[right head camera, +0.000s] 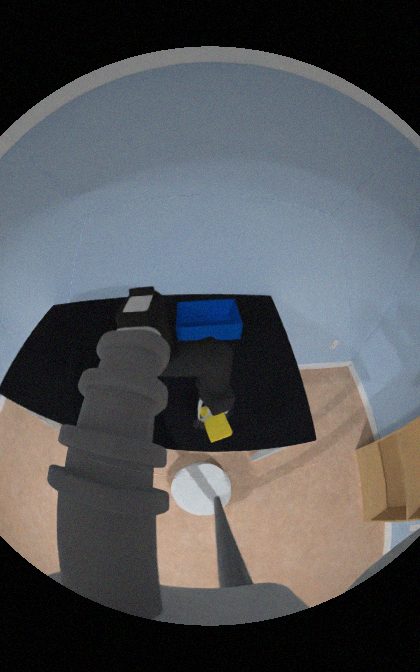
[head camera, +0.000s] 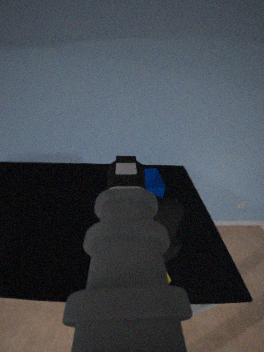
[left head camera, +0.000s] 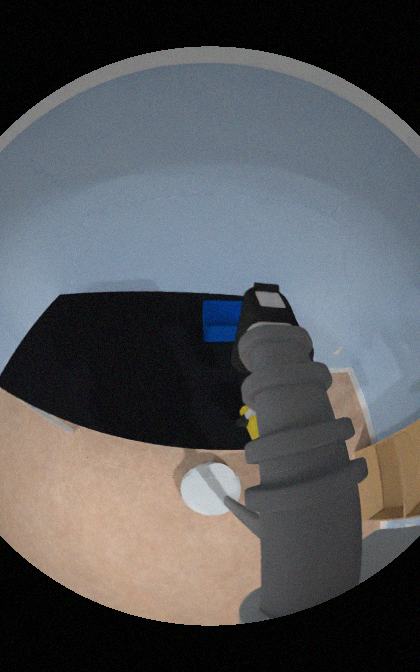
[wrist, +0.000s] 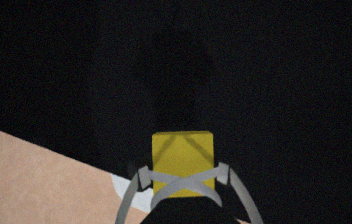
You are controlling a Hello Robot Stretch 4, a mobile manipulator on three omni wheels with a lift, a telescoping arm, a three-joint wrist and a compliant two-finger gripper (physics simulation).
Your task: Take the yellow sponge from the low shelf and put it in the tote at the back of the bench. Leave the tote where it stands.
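Frame: origin at the robot's base, x ahead, y left, z up, level; millimetres.
Seen in the pictures: gripper, fingertip midpoint: (wrist: 182,163).
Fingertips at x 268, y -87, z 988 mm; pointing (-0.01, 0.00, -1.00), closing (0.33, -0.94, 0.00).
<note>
Pixels of each thing's top centre, then the offset from my fingertips to it. Level surfaces: height alone.
- yellow sponge at its top centre: (wrist: 183,183) (head camera: 154,267) dy -4, dx -11, dz +40 mm
- black bench at its surface level: dz -102 mm
- blue tote at its top centre: (head camera: 138,177) dy +4, dx +518, dz -2 mm
The yellow sponge (head camera: 168,277) (left head camera: 253,427) (right head camera: 218,427) (wrist: 183,150) is held between the fingers of my gripper (right head camera: 214,419) (wrist: 182,163), which is shut on it. In the right head camera view the sponge is over the front part of the black bench (head camera: 40,225) (left head camera: 125,370) (right head camera: 270,380) (wrist: 280,75). Its height above the top is hard to tell. The blue tote (head camera: 155,182) (left head camera: 220,320) (right head camera: 209,330) stands open at the back of the bench, beyond the gripper. The arm hides part of the tote in the head camera and left head camera views.
The grey arm (head camera: 127,260) (left head camera: 310,540) (right head camera: 110,540) reaches over the bench. A blue wall (head camera: 130,100) rises behind the bench. A white round disc (left head camera: 210,489) (right head camera: 200,489) is low in front of the bench. A wooden shelf unit (left head camera: 371,480) (right head camera: 372,480) stands at the right.
</note>
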